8 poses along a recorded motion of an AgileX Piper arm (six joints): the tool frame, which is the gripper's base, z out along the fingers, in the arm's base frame.
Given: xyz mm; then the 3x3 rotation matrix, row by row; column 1 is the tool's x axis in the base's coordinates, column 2 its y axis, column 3 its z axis. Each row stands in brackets.
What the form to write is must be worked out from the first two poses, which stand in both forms.
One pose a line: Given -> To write
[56, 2, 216], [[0.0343, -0.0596, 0.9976], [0.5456, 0.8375, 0.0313], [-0.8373, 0.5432, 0.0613]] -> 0.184, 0.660, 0.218, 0.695, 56, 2, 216
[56, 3, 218], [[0.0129, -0.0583, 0.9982], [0.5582, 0.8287, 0.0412], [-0.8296, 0.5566, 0.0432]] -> 0.188, 0.666, 0.225, 0.686, 56, 3, 218
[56, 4, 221], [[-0.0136, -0.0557, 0.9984], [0.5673, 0.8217, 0.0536], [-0.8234, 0.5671, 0.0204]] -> 0.190, 0.674, 0.230, 0.676, 56, 4, 221
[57, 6, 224], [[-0.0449, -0.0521, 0.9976], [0.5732, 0.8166, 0.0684], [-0.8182, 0.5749, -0.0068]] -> 0.191, 0.683, 0.235, 0.664, 57, 6, 224
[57, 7, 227], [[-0.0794, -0.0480, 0.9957], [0.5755, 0.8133, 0.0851], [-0.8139, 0.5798, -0.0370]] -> 0.190, 0.695, 0.239, 0.651, 57, 7, 227
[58, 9, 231], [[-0.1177, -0.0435, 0.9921], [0.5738, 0.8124, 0.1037], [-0.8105, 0.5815, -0.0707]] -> 0.187, 0.707, 0.242, 0.637, 58, 9, 231
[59, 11, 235], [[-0.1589, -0.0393, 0.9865], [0.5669, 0.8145, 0.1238], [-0.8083, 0.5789, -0.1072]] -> 0.183, 0.721, 0.244, 0.622, 59, 11, 235
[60, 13, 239], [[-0.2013, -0.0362, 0.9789], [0.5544, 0.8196, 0.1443], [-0.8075, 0.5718, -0.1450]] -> 0.176, 0.736, 0.243, 0.607, 60, 13, 239
